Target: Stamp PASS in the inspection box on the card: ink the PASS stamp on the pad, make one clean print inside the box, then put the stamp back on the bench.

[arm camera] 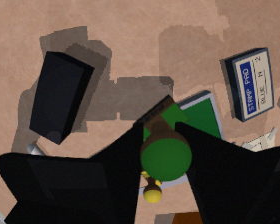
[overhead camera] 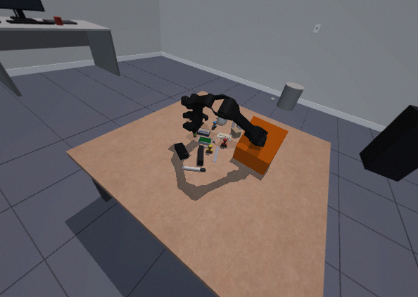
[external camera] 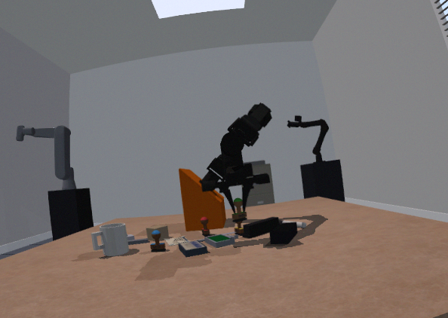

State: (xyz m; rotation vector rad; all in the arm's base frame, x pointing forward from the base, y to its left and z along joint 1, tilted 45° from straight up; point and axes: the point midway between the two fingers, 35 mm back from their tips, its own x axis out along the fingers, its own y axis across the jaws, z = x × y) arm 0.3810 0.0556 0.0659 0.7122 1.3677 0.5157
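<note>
The green ink pad is 90 mm below my gripper tip, 60 mm to the right of it and 50 mm behind it. From my gripper tip the other things lie so: ruler (170 mm behind, 90 mm below, 10 mm to the right); then yellow-knobbed stamp (120 mm behind, 70 mm below, 10 mm to the left); then green-knobbed stamp (right at my gripper tip).
</note>
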